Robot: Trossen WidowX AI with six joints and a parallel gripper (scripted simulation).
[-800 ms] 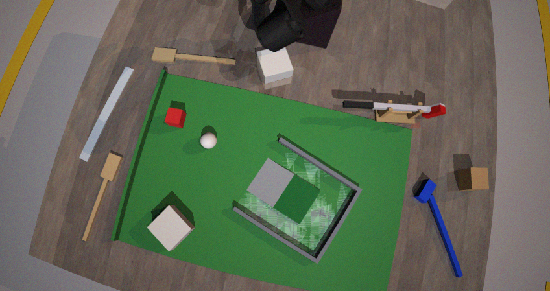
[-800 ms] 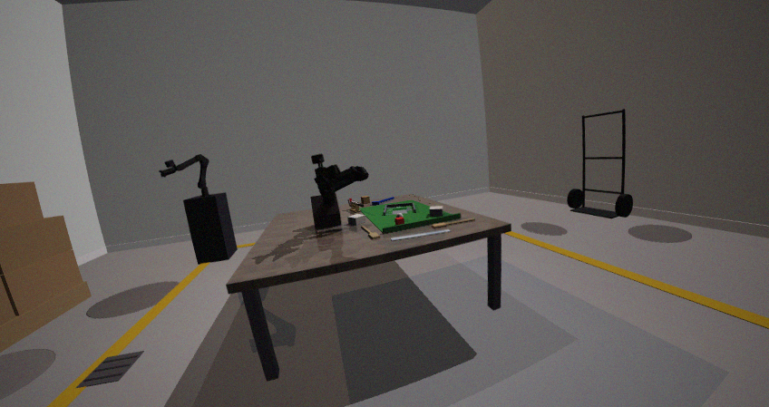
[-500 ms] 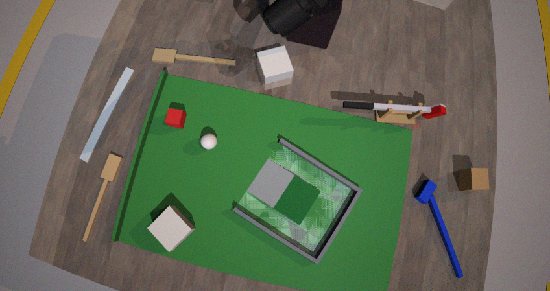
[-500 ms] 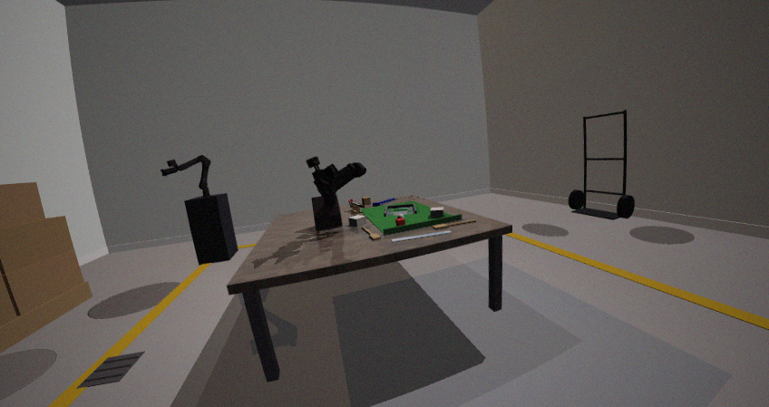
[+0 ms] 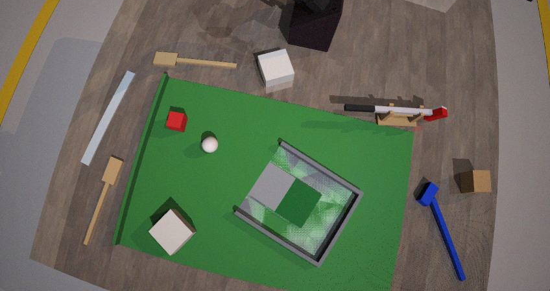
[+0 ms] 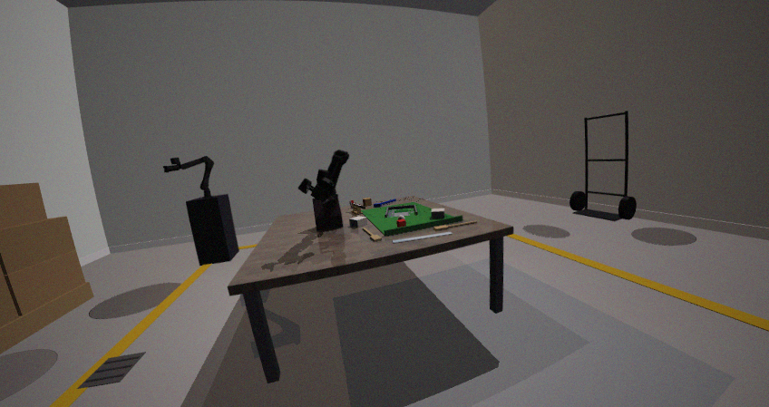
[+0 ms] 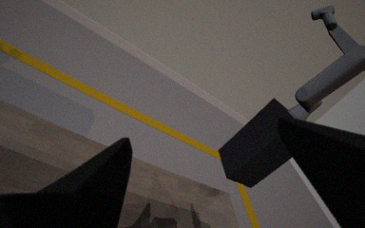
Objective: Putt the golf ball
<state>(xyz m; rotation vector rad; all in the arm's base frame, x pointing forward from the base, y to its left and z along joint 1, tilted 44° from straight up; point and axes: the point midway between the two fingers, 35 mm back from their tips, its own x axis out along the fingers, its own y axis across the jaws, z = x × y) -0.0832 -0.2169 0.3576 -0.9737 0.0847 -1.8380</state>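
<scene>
My gripper tip is 45 cm short of the red cube, 23 cm above it and 13 cm to the right of it. From my gripper tip the other things lie so: green mat: 57 cm ahead, 41 cm to the left, 25 cm below; then pale bar: 48 cm ahead, 25 cm below, 9 cm to the right; then white golf ball: 49 cm ahead, 24 cm to the left, 23 cm below.
</scene>
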